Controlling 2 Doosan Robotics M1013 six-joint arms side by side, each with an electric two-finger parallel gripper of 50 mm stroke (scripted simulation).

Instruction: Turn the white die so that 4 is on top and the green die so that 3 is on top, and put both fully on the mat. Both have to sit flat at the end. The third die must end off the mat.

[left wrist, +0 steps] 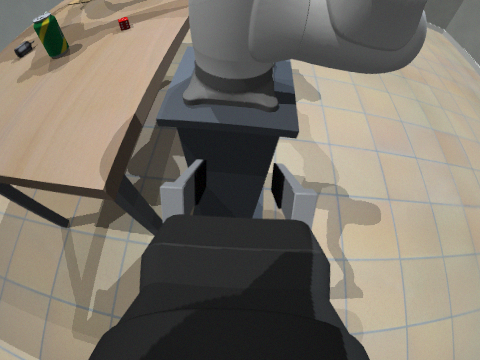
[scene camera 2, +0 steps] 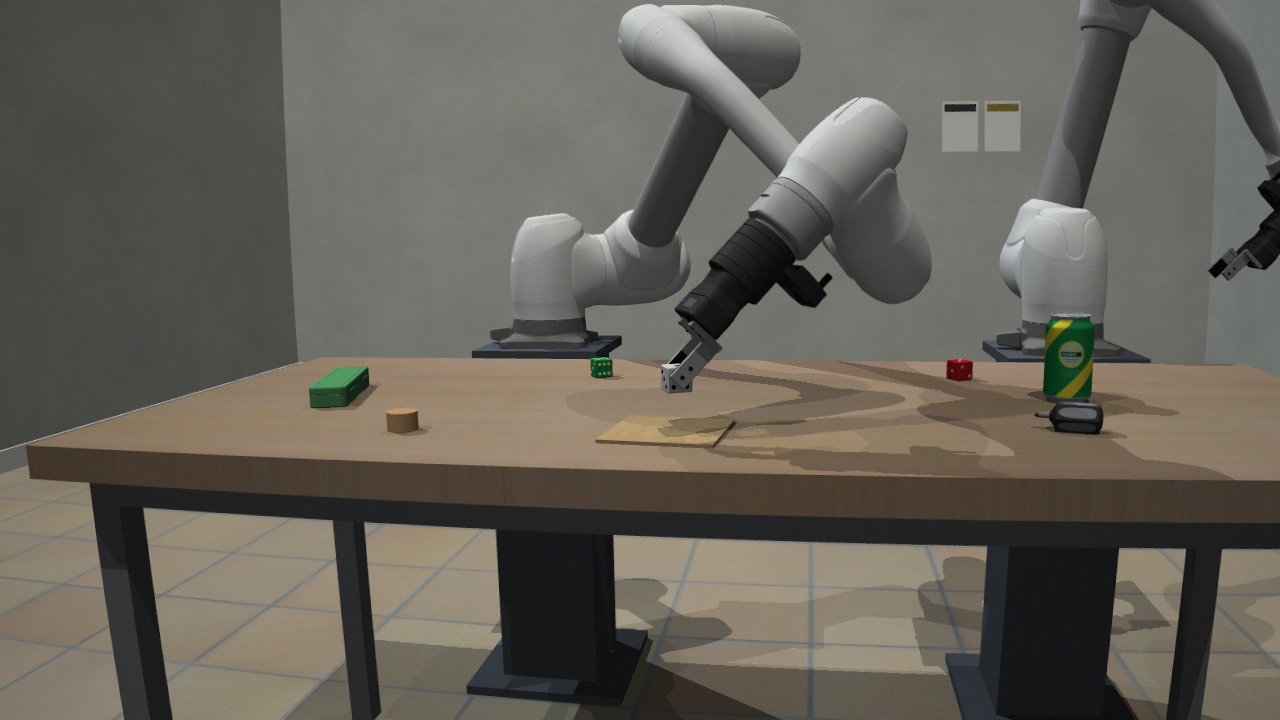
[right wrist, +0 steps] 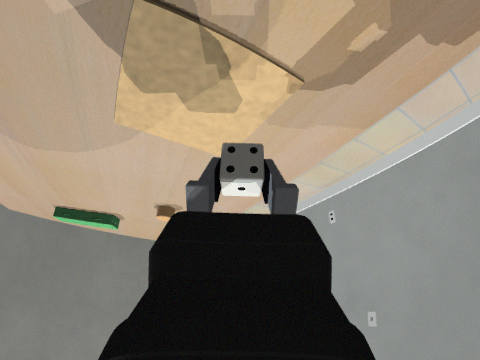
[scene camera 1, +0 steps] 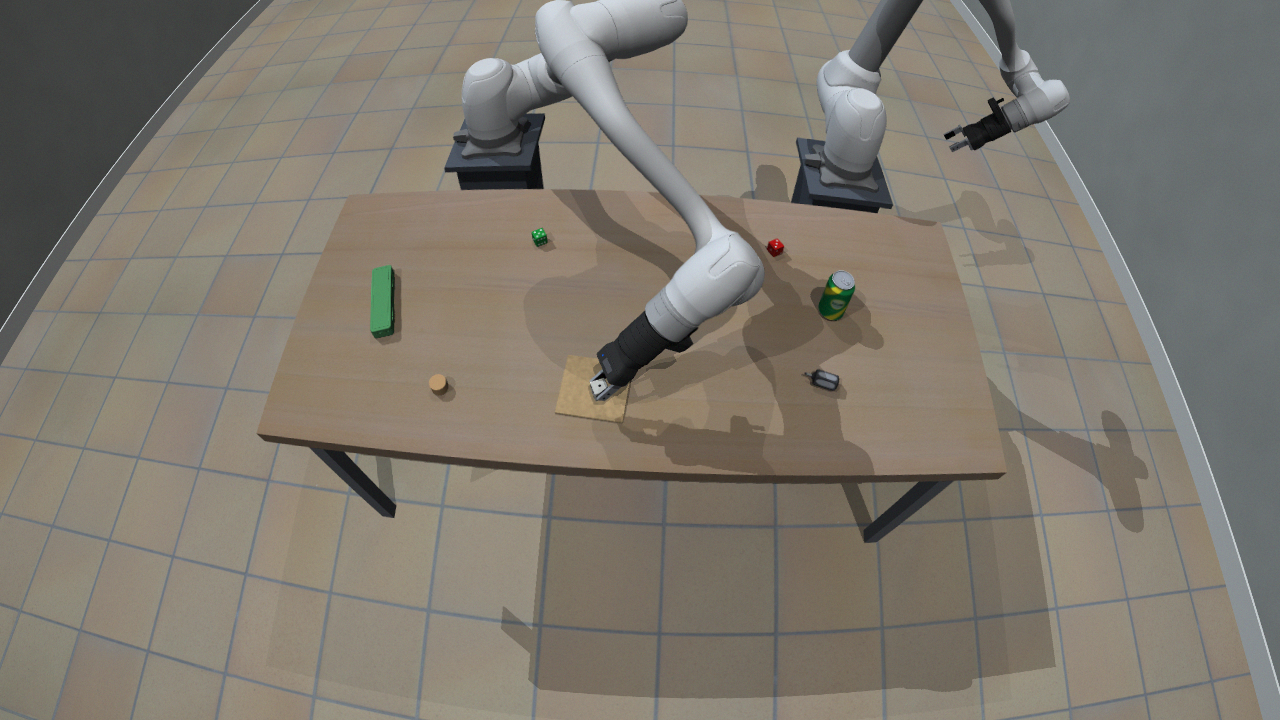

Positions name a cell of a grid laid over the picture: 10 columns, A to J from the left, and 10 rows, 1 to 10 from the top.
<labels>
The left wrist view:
my left gripper: E5
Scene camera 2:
my left gripper: J4
my right gripper: F6
dark grey object: I6
green box: C6
wooden disc: D6
can: I5
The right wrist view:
my right gripper: F5
tan mat: D3
white die: F5
green box: B7
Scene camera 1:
my left gripper: H2
my right gripper: E6
tan mat: E6
green box: C5
can: G4
</labels>
